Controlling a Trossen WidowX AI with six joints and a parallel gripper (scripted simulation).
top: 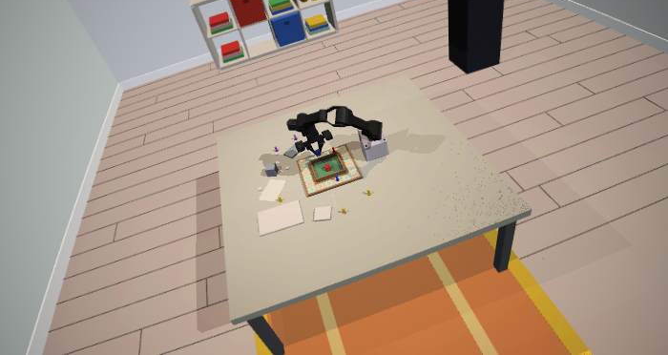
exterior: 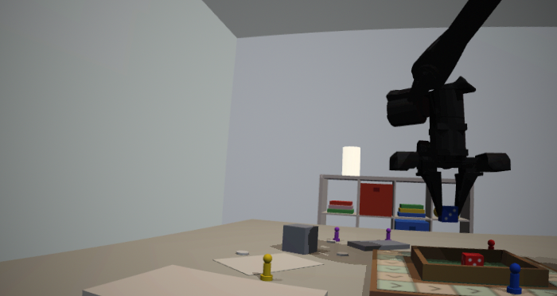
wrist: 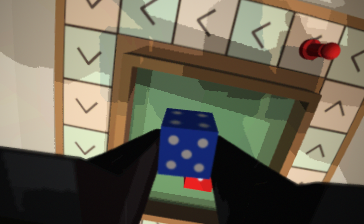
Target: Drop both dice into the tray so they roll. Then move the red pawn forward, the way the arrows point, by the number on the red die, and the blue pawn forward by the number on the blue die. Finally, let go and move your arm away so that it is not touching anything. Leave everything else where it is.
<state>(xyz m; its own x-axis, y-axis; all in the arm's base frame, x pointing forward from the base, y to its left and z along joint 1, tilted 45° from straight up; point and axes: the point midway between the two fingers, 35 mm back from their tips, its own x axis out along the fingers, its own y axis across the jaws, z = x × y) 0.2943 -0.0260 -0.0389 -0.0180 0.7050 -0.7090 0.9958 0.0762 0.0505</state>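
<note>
My gripper tip is 90 mm past the red pawn, 60 mm to the left of it and 60 mm above it. Also, from my gripper tip: blue pawn (160 mm to the left, 60 mm below, 50 mm behind); grey slab (200 mm to the right, 110 mm ahead, 80 mm below); die (60 mm to the left, 60 mm below, 20 mm behind).
</note>
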